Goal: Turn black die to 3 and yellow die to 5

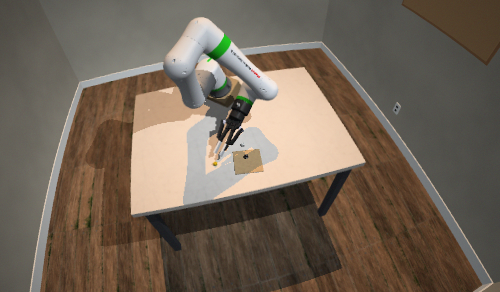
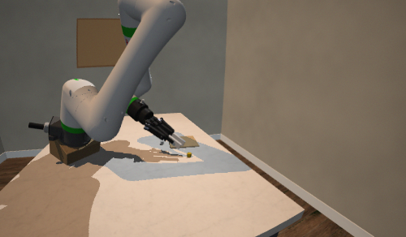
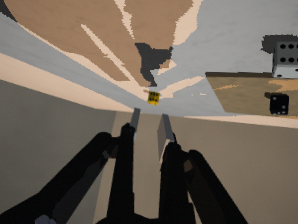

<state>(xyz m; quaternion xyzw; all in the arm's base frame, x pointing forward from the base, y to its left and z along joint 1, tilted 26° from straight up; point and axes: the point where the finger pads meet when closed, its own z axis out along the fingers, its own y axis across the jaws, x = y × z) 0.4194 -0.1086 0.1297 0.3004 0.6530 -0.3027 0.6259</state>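
Now: hand 50 mm to the left of the yellow die, 50 mm above it and 40 mm short of it. From my hand the other things lie so: tan mat (110 mm to the left, 80 mm ahead, 60 mm below); white die (130 mm to the left, 50 mm below, 20 mm behind); black die (110 mm to the left, 60 mm ahead, 50 mm below).
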